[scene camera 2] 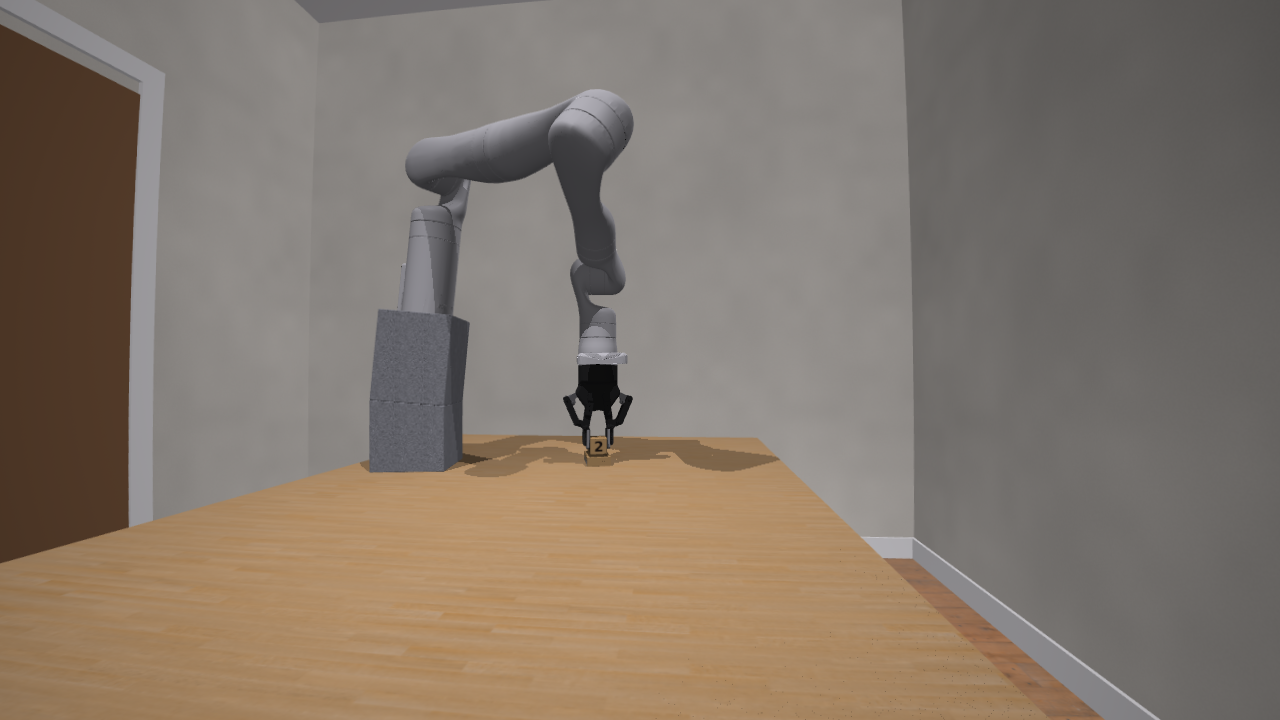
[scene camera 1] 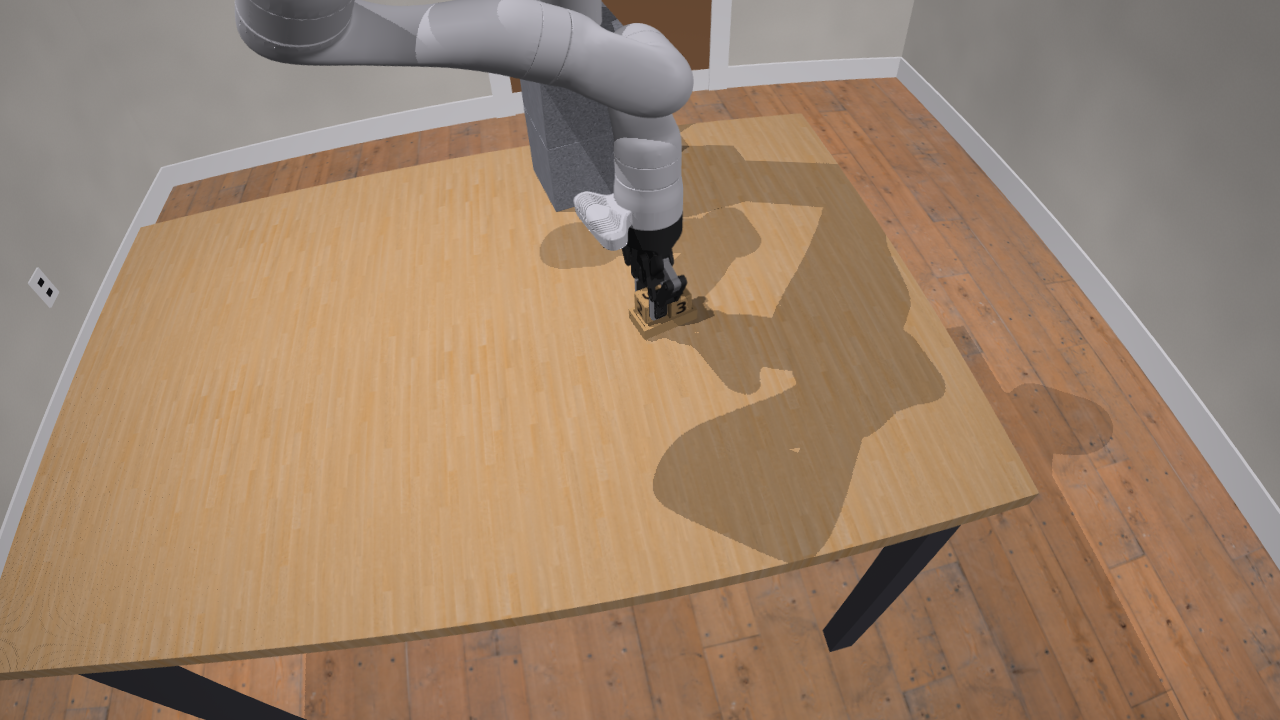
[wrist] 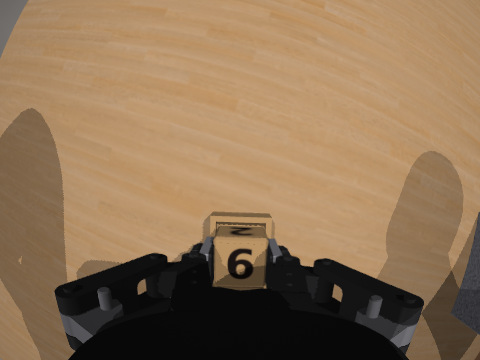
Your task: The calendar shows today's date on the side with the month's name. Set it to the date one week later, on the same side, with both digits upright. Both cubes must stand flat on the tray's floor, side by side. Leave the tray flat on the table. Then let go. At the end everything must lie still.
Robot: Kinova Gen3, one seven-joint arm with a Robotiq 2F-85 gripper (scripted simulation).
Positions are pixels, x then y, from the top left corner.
Scene:
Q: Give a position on a wooden calendar tray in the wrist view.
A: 264, 220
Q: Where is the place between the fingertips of the gripper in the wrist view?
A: At 240, 251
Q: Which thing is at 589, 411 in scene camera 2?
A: The gripper.

